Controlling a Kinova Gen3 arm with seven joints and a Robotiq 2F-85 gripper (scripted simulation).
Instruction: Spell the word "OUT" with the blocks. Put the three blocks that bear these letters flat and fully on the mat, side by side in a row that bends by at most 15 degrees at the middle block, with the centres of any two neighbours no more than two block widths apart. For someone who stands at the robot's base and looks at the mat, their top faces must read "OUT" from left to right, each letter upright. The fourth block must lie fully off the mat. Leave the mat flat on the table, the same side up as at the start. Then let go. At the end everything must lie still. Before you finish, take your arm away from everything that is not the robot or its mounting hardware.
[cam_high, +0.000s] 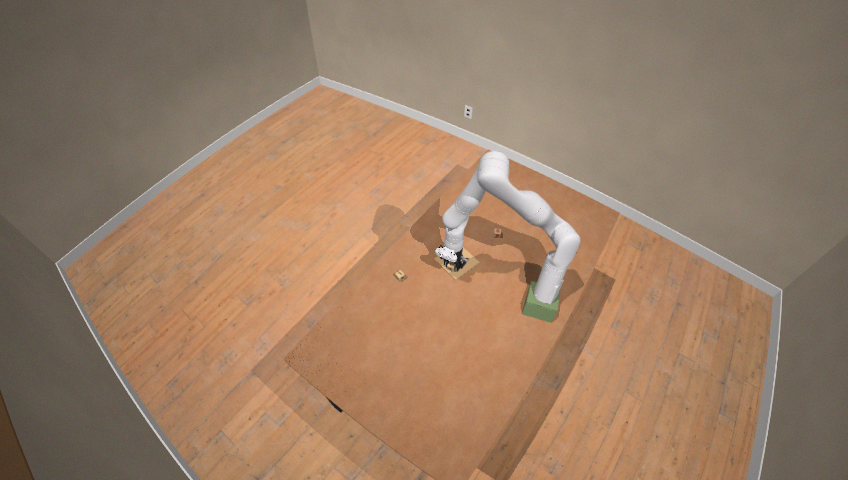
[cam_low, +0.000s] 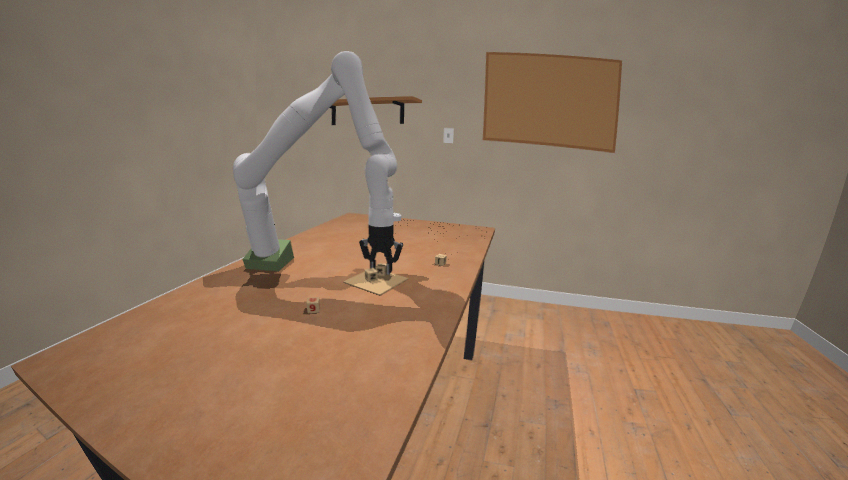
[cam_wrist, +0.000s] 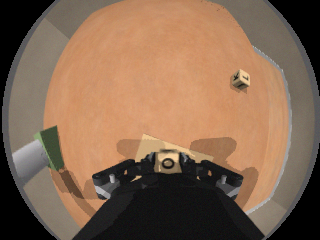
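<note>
My gripper is now right at the letter block. Round my hand: tan mat (10 mm ahead, 50 mm to the right, 20 mm below).
</note>
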